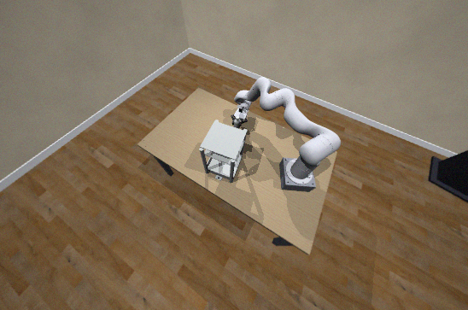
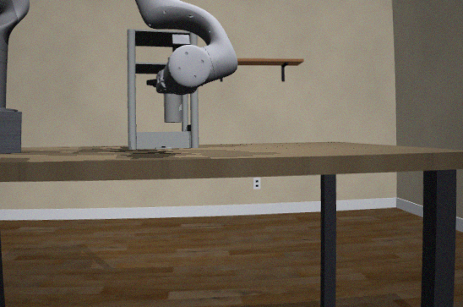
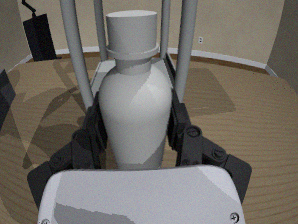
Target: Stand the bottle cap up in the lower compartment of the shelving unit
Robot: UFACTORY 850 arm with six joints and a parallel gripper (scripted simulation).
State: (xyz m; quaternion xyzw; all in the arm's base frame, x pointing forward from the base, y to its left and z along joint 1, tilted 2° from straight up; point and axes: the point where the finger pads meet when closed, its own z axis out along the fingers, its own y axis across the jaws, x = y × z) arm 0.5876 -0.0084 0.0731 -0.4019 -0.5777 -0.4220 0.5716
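Right now my hand is 27 cm to the right of the shelving unit, 11 cm past it and 1 cm below it. The rest, counted from my hand: white bottle: 1 cm above.
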